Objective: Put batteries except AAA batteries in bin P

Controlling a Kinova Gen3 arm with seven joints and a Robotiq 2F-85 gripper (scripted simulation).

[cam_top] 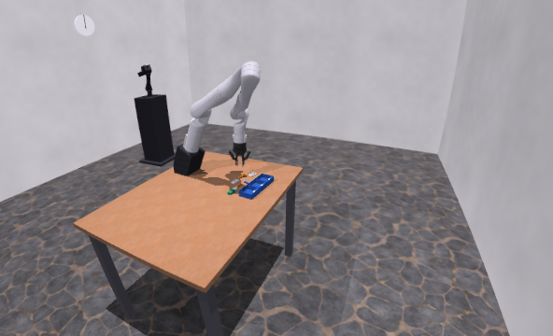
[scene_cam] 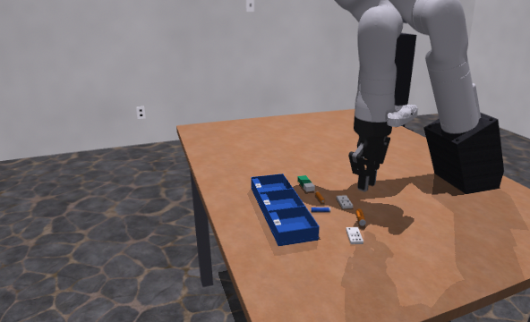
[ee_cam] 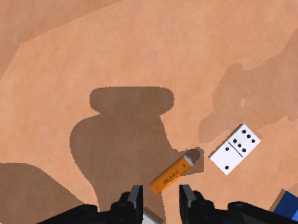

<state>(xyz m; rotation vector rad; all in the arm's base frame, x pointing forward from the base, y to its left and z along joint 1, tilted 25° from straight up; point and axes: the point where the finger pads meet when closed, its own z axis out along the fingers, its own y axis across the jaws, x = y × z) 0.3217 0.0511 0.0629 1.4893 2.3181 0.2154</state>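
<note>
Now: the large orange battery 1 cm ahead of my hand and 9 cm below it. Also, from my hand: small orange battery 4 cm ahead, 11 cm to the right, 9 cm below; blue three-compartment bin 15 cm ahead, 10 cm to the right, 8 cm below; blue battery 7 cm ahead, 6 cm to the right, 9 cm below.
</note>
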